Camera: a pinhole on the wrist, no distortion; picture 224 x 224 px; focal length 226.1 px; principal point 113.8 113.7 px. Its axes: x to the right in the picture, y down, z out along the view. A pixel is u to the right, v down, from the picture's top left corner.
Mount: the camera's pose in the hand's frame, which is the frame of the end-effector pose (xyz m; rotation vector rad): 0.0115 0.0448 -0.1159 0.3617 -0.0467 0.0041
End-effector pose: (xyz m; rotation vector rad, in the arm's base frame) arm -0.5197 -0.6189 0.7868 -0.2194 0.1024 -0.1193
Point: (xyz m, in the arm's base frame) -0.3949 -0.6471 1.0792
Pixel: 172.3 128.3
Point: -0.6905 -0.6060 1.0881
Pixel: 11.0 130.5
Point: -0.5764 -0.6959 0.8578
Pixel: 52.3 31.8
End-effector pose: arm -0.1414 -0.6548 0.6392 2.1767 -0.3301 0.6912
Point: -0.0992 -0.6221 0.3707
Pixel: 30.6 11.1
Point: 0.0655 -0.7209 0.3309
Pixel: 113.4 53.9
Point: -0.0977 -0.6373 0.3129
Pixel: 23.8 18.8
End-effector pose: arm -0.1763 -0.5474 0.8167 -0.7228 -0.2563 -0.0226
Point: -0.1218 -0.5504 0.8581
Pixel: 203.4 85.9
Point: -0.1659 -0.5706 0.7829
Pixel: 93.5 85.9
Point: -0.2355 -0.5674 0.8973
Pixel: 67.7 60.3
